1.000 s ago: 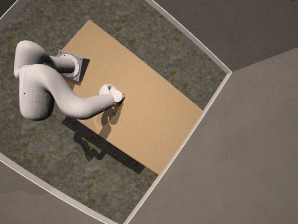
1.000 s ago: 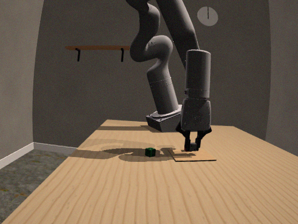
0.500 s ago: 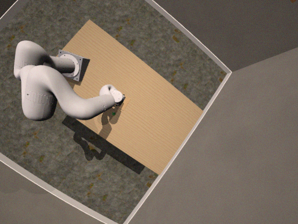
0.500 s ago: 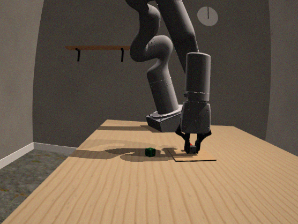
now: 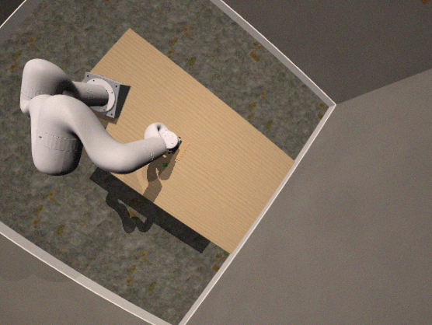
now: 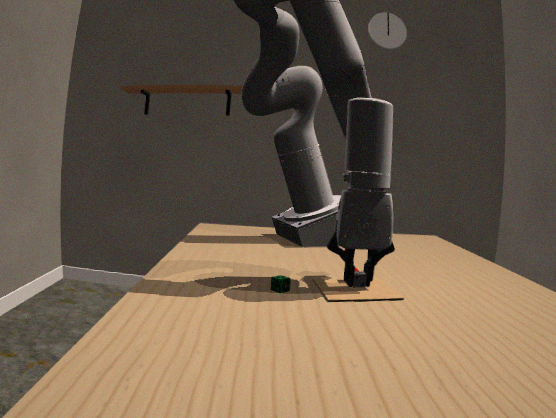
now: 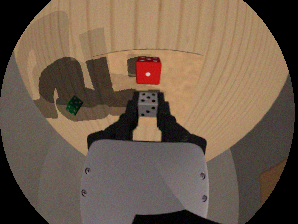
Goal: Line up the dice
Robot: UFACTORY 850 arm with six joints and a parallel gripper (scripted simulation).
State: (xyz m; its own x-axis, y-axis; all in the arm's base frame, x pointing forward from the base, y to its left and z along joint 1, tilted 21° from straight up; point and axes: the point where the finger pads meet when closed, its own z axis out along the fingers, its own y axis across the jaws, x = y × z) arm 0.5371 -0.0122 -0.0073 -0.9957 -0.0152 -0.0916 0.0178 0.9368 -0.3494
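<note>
My gripper is now 10 mm above the white die. Also, from my hand: red die (50 mm behind, 10 mm below); green die (140 mm to the right, 20 mm below, 10 mm ahead); tan mat (30 mm below).
</note>
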